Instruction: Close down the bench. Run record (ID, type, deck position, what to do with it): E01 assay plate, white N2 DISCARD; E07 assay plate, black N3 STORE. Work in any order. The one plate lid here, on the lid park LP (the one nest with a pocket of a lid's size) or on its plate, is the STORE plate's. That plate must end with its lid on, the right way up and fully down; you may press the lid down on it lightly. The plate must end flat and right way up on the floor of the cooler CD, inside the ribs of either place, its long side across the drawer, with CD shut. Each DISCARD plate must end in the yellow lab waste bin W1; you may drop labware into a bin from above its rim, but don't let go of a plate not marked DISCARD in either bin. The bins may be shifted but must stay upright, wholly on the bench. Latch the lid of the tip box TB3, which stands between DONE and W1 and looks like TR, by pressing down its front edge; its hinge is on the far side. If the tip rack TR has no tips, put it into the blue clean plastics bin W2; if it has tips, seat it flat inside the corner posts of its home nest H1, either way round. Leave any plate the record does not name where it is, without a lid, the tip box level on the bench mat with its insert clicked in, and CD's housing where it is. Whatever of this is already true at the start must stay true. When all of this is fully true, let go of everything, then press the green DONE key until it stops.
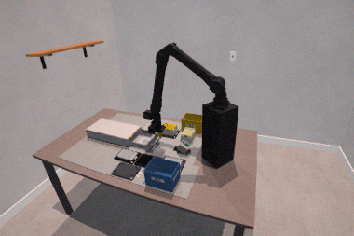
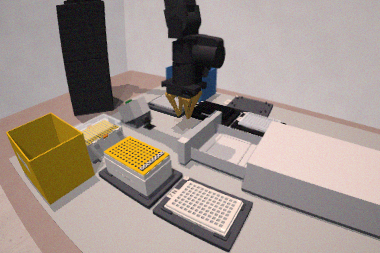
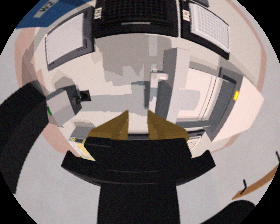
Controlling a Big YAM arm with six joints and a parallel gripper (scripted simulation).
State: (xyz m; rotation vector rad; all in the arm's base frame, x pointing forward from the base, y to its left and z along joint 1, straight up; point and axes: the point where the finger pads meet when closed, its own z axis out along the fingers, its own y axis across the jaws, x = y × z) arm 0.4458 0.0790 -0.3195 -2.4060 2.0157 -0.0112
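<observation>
My gripper is now 200 mm past the plate lid, 130 mm to the right of it and 70 mm above it. The rest, counted from my hand: cooler drawer (170 mm ahead, 30 mm to the left, 60 mm below); then black plate (40 mm behind, 190 mm to the left, 60 mm below); then tip rack TR (30 mm ahead, 190 mm to the right, 30 mm below).
</observation>
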